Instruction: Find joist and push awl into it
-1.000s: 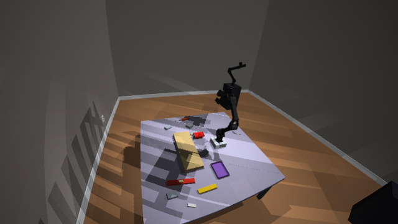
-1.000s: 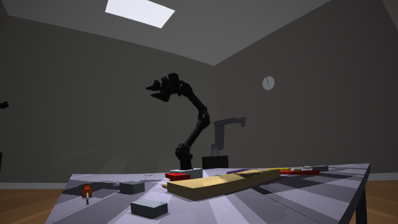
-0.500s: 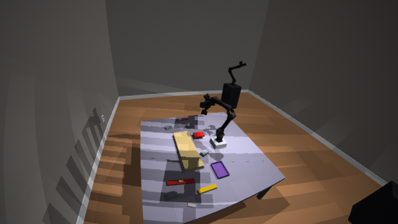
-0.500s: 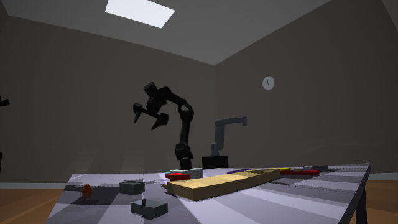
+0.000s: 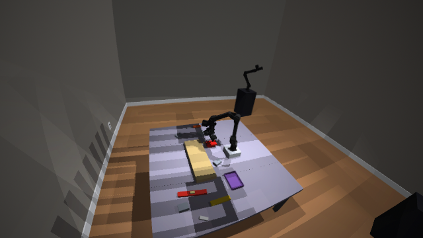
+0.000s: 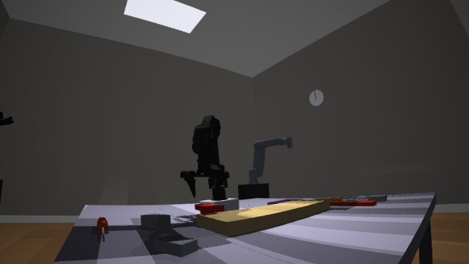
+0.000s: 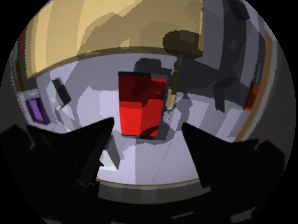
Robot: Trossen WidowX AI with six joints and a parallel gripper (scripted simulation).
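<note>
The red stud finder lies 2 cm ahead of my gripper tip, 1 cm to the left of it and 8 cm below it. Round my gripper tip: orange-handled tool 7 cm ahead, 40 cm to the right, 8 cm below; awl 1 cm behind, 5 cm to the right, 8 cm below; purple tray 3 cm ahead, 50 cm to the left, 8 cm below.
</note>
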